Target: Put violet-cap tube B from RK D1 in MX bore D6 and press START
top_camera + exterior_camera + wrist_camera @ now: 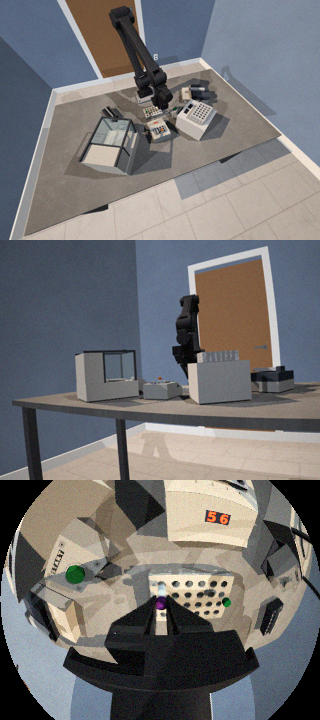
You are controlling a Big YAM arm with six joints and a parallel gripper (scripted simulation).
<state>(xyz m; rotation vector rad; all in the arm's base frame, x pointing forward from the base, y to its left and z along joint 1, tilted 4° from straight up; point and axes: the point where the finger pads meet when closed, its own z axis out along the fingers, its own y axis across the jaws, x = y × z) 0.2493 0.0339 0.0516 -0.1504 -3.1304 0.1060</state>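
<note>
Now: hand 4 cm above the yellow-capped tube and 2 cm past it. The rest, counted from my hand: tube B: 2 cm below; tube rack RK: 6 cm below, 5 cm to the right, 3 cm behind; green-capped tube: 9 cm to the right, 4 cm below, 2 cm behind.
</note>
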